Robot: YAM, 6 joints.
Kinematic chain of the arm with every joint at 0, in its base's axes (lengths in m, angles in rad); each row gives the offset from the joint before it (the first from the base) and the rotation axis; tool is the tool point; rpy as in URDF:
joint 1: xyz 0 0 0.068 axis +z
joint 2: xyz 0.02 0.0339 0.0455 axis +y
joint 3: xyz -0.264 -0.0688 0 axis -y
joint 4: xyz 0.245 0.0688 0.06 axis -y
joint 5: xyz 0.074 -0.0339 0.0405 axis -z
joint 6: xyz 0.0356 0 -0.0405 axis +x
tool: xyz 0 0 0 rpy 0 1.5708 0
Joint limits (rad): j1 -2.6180..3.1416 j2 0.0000..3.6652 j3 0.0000..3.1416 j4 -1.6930..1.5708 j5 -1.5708..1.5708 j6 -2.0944..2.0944
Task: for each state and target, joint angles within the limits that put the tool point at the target. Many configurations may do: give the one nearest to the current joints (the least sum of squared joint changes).
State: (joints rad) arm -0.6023 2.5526 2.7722 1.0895 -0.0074 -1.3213
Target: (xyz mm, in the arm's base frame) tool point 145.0 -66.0 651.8
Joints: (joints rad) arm -0.4371 2.1300 3.1416 1.3760 -0.0447 -1.3213
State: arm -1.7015 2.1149 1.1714 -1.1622 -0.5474 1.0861
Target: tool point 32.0 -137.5 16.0
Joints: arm -1.4747 2.3757 0.6822 -1.1564 -0.5515 1.0861
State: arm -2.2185 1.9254 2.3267 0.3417 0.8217 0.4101
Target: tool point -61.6 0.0 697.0
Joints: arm -2.6084 1.3182 2.3178 0.3824 1.0747 0.4101
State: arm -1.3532 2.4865 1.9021 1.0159 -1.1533 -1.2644
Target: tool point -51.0 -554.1 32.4
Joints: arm -1.7195 2.8327 1.8977 0.9366 -1.0961 -1.2644
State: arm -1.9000 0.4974 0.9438 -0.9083 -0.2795 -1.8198
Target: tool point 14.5 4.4 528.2
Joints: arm -1.9213 0.5716 1.5288 -0.6056 -0.3470 -1.8198
